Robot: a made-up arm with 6 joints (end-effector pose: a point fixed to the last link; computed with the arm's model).
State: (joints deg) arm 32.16 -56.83 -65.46 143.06 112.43 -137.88
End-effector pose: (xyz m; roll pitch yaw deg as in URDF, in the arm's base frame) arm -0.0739 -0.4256 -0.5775 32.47 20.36 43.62
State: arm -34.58 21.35 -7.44 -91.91 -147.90 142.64
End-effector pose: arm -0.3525 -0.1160 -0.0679 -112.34 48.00 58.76
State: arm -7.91 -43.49 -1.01 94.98 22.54 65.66
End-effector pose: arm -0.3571 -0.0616 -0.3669 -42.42 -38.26 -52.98
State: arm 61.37 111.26 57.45 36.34 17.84 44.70
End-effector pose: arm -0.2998 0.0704 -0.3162 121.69 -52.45 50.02
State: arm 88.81 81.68 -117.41 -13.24 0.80 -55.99
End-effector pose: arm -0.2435 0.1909 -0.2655 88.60 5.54 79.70
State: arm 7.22 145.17 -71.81 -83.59 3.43 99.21
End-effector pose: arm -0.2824 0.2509 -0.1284 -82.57 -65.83 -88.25
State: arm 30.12 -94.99 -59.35 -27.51 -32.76 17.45
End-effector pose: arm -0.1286 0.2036 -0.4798 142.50 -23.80 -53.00
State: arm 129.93 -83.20 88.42 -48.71 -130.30 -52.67
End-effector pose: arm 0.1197 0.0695 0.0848 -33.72 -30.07 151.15
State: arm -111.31 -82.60 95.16 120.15 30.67 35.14
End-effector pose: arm 0.0515 -0.0097 -0.1537 -141.28 36.67 11.65
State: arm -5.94 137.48 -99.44 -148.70 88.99 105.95
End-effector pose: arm 0.0107 0.0509 -0.1432 -146.77 -38.29 -142.51
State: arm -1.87 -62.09 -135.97 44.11 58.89 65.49
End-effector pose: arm -0.0596 -0.1176 -0.5428 5.70 -61.75 6.54
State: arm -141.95 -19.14 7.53 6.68 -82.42 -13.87
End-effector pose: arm 0.3770 -0.0825 -0.3165 -7.92 -80.04 144.51
